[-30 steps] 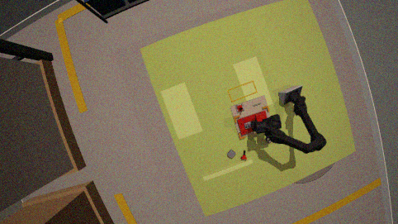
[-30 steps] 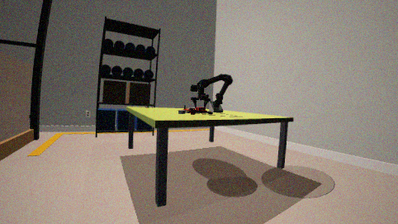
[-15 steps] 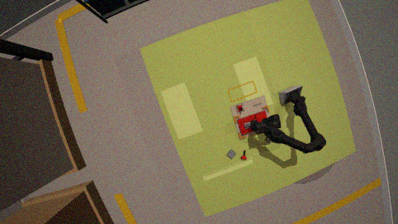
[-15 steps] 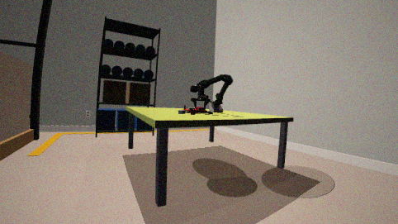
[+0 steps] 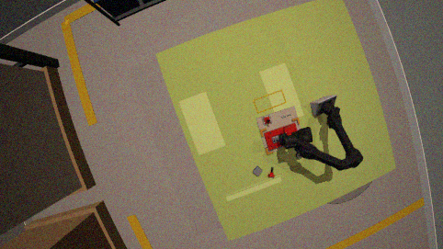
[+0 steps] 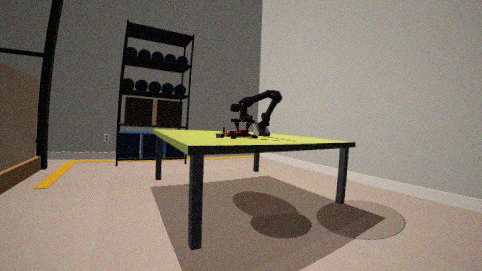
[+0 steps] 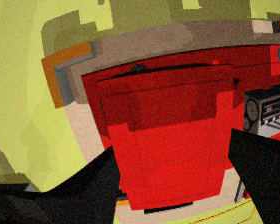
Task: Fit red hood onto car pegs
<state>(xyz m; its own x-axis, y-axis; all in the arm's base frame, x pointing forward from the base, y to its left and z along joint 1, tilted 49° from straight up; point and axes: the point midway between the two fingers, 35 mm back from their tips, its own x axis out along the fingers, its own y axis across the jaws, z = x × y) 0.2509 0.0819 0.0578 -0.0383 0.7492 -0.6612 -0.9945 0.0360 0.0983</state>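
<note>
The grey engine block lies 90 mm ahead of my gripper tip and 10 mm below it. Also, from my gripper tip: red hood: 10 mm above; jig: 50 mm ahead, 20 mm to the right, 20 mm below.
</note>
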